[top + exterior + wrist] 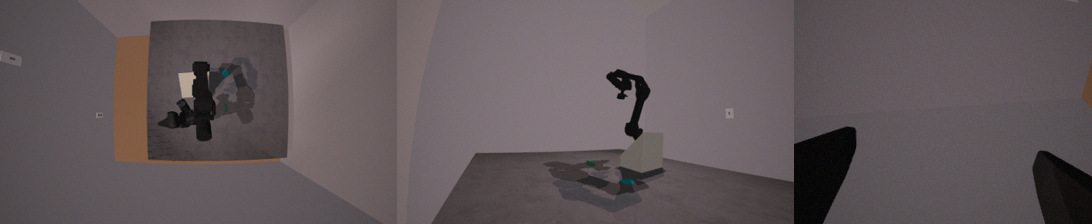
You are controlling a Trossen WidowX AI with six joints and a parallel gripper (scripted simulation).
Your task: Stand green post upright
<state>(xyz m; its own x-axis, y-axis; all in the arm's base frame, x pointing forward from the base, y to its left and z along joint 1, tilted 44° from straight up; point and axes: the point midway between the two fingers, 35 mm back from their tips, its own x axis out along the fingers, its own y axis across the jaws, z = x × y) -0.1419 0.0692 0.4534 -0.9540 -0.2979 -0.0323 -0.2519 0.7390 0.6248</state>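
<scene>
My gripper tip is now 520 mm above the green post, 390 mm short of it and 80 mm to the right of it. From my gripper tip the other things lie so: cyan circle (530 mm below, 400 mm ahead, 390 mm to the left).
</scene>
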